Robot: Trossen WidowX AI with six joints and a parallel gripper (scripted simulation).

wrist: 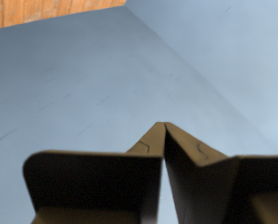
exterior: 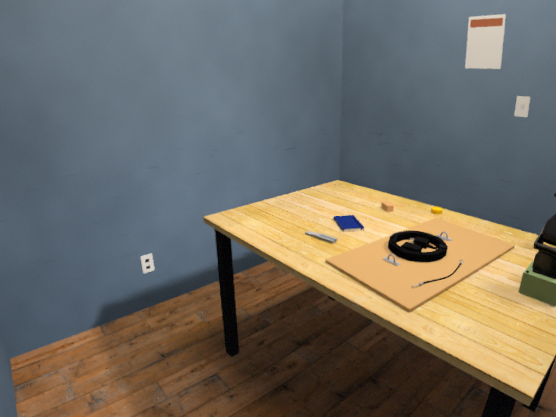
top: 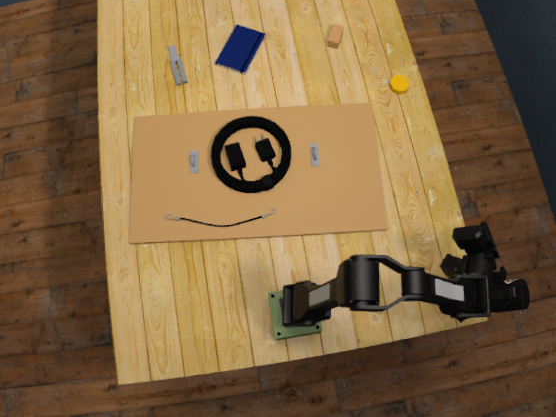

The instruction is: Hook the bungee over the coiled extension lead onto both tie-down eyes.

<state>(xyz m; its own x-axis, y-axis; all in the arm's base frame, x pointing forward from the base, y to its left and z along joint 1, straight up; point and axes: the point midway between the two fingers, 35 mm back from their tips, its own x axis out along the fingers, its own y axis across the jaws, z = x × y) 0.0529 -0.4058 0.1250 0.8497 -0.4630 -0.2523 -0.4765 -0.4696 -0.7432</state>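
Right now my hand is 44 cm to the right of the black coiled extension lead, 34 cm short of it and 16 cm above it. The rest, counted from my hand: tan block (65 cm ahead, 18 cm below, 15 cm to the left); board (44 cm to the left, 31 cm ahead, 19 cm below); yellow disc (48 cm ahead, 18 cm below, 2 cm to the left).
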